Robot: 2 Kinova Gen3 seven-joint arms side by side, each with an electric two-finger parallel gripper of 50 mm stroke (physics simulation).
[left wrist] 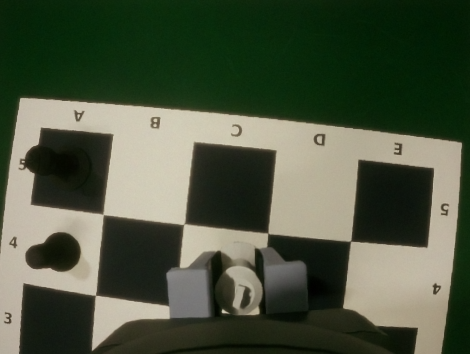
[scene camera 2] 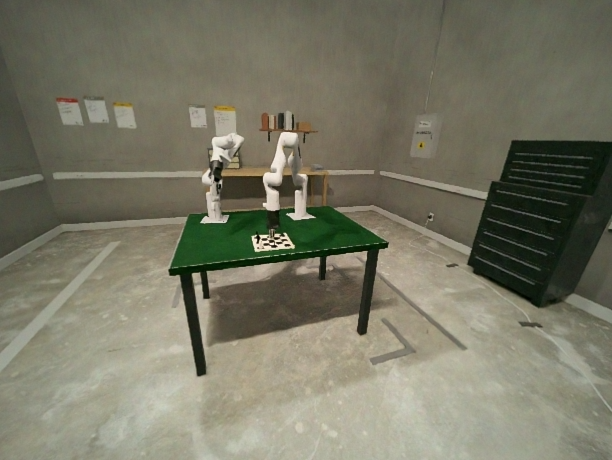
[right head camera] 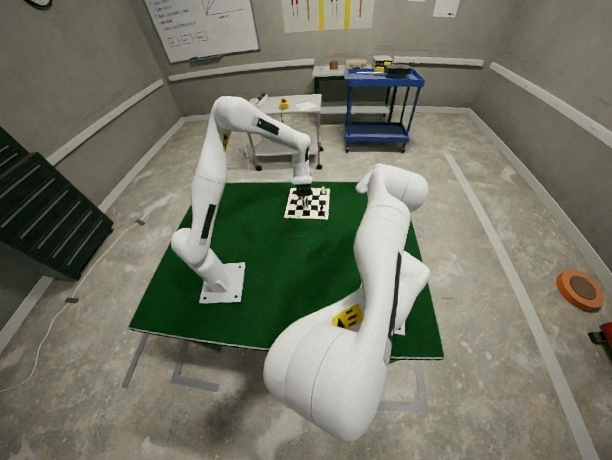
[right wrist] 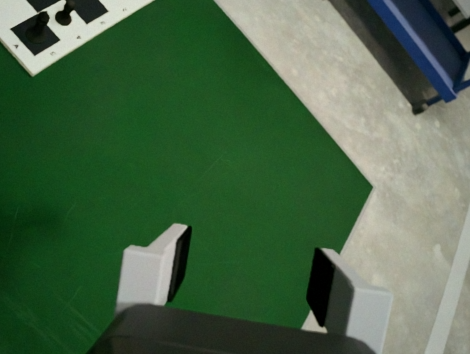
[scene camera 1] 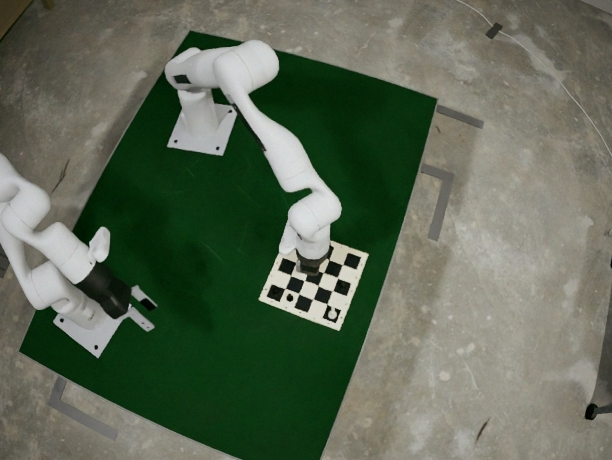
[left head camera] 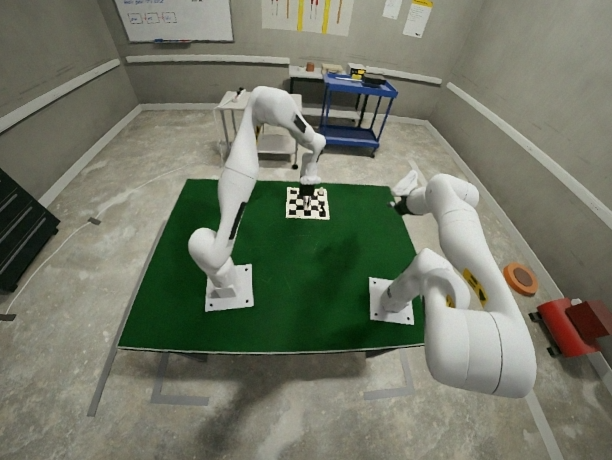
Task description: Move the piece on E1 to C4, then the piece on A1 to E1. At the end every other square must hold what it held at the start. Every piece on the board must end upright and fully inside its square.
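Places are measured from the left arm's base along level axes (x down, y right, z back), in metres.
Pixels of known places: left gripper, fingertip midpoint: [left wrist: 239,275] [scene camera 2: 272,236] [right head camera: 305,205] [scene camera 1: 301,267] [left head camera: 306,205]; right gripper, fingertip midpoint: [scene camera 2: 215,187] [right wrist: 249,263] [scene camera 1: 152,318] [left head camera: 394,201]; left arm's base, link origin: [scene camera 2: 300,215] [right head camera: 222,282] [scene camera 1: 203,126] [left head camera: 229,286]; right arm's base, link origin: [scene camera 2: 215,219] [scene camera 1: 91,314] [left head camera: 391,300].
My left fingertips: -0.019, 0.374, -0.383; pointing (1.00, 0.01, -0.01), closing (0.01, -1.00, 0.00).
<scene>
For each thing: its middle in the pictures, then the offset to it from my left fingertips, as dx, dy, dz. "spot": a spot on its surface instead. Level surfaces: height alone.
- chessboard, body centre: [left wrist: 213,350] [scene camera 1: 314,277] [right head camera: 308,202] [left head camera: 307,202] [scene camera 2: 271,241] +0.016, +0.014, -0.037
- E1, surface spot: [scene camera 1: 352,261] spot: +0.014, -0.048, -0.125
- dark piece, body centre: [scene camera 1: 342,285] -0.002, +0.025, -0.112
- green table, surface height: dx +0.019
My left gripper [left head camera: 307,202] [scene camera 1: 308,274] [left wrist: 239,275] is shut on a white piece [left wrist: 240,292], upright and low over C4 of the chessboard [scene camera 1: 320,322] [left wrist: 195,122]; whether its base touches is hidden. E1 [scene camera 1: 352,261] shows no piece. A white piece [left head camera: 321,191] [scene camera 1: 332,314] stands on A1. One black piece [left wrist: 72,167] [right wrist: 40,29] stands on A5, another black piece [left wrist: 66,251] [right wrist: 65,15] on A4, and a dark piece [scene camera 1: 343,285] seems to be on C1. My right gripper [scene camera 1: 153,316] [right wrist: 249,263] is open and empty, away from the board.
The board lies on the green table [left head camera: 310,280] near its far edge in the left head camera view. My right arm [left head camera: 465,220] is raised to the right side there. A blue cart [left head camera: 350,136] and a white trolley stand on the floor behind the table.
</scene>
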